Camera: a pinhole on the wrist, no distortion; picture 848 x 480 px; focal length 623.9 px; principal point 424.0 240.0 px. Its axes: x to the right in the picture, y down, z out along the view. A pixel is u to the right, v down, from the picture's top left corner.
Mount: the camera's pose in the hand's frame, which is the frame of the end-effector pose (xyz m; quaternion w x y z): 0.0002 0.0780 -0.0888 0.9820 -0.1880 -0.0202 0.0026
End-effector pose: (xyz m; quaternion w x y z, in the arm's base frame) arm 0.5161 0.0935 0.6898 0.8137 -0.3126 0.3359 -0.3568
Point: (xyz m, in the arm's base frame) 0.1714 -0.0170 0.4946
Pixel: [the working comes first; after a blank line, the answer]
In the camera's frame: -0.0427 0.0059 -0.3397

behind the camera
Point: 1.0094 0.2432 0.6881
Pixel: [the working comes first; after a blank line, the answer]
In the camera's frame: 0.1603 -0.0121 0.5354

610.8 225.9
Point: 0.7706 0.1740 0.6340
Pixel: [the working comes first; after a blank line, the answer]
In the camera's frame: 0.0983 -0.0059 0.2887

636.4 227.3
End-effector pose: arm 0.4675 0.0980 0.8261 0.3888 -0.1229 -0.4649 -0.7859
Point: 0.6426 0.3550 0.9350
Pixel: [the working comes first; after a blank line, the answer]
In the camera's frame: -0.1708 -0.0760 0.3325

103.6 97.4
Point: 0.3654 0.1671 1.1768
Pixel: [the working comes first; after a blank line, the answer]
In the camera's frame: 0.2422 -0.0806 0.3365

outside the picture
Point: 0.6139 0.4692 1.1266
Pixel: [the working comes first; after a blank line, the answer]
In the camera's frame: -0.0934 -0.0849 0.5435

316.7 142.5
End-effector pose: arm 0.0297 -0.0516 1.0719 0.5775 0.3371 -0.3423 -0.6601
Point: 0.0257 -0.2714 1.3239
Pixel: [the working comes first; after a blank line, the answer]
In the camera's frame: 0.2161 0.0641 0.2471

outside the picture
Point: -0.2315 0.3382 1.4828
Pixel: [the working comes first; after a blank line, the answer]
In the camera's frame: -0.3572 -0.1216 0.5631

28.2 105.3
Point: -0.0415 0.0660 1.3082
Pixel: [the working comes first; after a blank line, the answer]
In the camera's frame: -0.1092 -0.0386 0.2942

192.4 158.1
